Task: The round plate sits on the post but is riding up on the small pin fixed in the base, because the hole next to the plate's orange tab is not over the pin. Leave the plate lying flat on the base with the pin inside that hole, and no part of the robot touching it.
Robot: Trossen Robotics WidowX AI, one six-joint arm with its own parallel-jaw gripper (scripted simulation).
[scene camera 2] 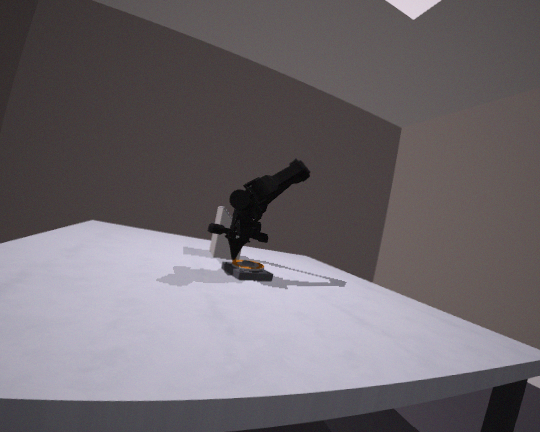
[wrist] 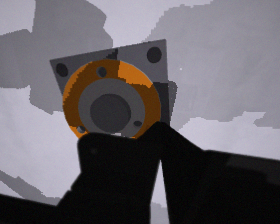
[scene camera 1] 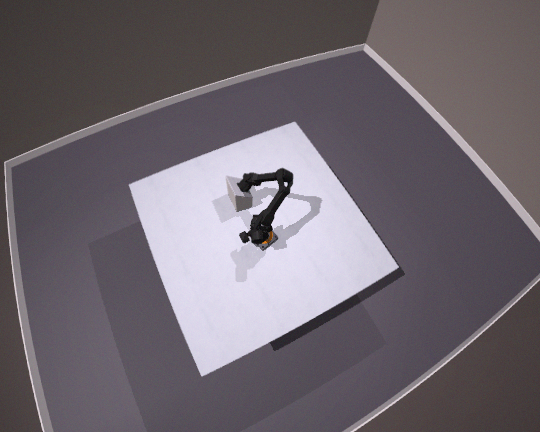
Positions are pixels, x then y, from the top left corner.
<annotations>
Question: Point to a dark square base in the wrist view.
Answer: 150,57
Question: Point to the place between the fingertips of the gripper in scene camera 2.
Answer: At 233,259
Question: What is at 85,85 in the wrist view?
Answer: A round plate.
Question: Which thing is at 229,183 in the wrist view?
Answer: The gripper.
</annotations>
